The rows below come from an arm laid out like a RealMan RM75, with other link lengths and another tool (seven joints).
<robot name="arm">
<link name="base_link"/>
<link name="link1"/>
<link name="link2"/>
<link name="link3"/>
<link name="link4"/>
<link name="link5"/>
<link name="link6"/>
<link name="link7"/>
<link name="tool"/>
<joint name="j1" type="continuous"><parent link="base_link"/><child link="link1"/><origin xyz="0 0 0.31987" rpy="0 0 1.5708"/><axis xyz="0 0 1"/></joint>
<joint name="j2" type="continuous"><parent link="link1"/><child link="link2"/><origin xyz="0 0 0" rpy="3.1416 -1.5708 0"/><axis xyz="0 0 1"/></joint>
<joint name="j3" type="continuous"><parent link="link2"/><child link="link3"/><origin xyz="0.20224 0 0" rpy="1.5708 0 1.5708"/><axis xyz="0 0 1"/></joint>
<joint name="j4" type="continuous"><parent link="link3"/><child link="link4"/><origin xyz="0 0 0" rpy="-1.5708 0 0"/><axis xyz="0 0 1"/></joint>
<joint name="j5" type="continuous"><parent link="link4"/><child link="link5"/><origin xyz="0 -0.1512 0" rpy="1.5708 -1.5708 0"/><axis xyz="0 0 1"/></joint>
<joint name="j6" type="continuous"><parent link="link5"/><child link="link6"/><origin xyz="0 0 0" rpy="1.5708 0 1.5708"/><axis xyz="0 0 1"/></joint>
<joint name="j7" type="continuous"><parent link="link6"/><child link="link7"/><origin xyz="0 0.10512 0" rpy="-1.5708 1.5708 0"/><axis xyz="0 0 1"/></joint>
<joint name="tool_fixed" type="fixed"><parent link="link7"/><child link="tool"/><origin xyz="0.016 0.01 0.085" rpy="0 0.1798 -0.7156"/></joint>
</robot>
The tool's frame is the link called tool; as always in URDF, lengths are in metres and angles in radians. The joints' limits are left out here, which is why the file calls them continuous.
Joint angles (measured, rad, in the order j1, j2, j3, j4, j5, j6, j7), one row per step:
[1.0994 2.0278 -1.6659 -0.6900 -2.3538 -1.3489 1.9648]
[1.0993 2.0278 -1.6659 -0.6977 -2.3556 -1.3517 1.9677]
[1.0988 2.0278 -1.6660 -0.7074 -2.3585 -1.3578 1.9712]
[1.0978 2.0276 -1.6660 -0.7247 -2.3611 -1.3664 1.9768]
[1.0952 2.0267 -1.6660 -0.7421 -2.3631 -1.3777 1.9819]
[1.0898 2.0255 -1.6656 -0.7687 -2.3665 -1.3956 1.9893]
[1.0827 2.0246 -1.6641 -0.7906 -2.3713 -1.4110 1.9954]
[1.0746 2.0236 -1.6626 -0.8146 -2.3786 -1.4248 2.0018]
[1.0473 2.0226 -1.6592 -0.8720 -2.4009 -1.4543 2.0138]
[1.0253 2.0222 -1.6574 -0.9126 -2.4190 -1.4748 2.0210]
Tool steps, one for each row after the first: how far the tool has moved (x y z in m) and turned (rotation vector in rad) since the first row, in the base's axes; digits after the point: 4 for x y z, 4 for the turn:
[-0.0013 0.0003 0.0002 0.0008 0.0006 0.0037]
[-0.0024 0.0002 0.0006 -0.0002 -0.0005 0.0071]
[-0.0050 0.0002 0.0011 -0.0008 0.0009 0.0137]
[-0.0068 -0.0003 0.0019 -0.0032 0.0012 0.0178]
[-0.0090 -0.0014 0.0031 -0.0072 0.0012 0.0225]
[-0.0098 -0.0026 0.0044 -0.0097 0.0000 0.0237]
[-0.0105 -0.0032 0.0060 -0.0095 -0.0020 0.0272]
[-0.0095 -0.0051 0.0098 -0.0063 -0.0092 0.0336]
[-0.0076 -0.0066 0.0128 -0.0030 -0.0169 0.0375]

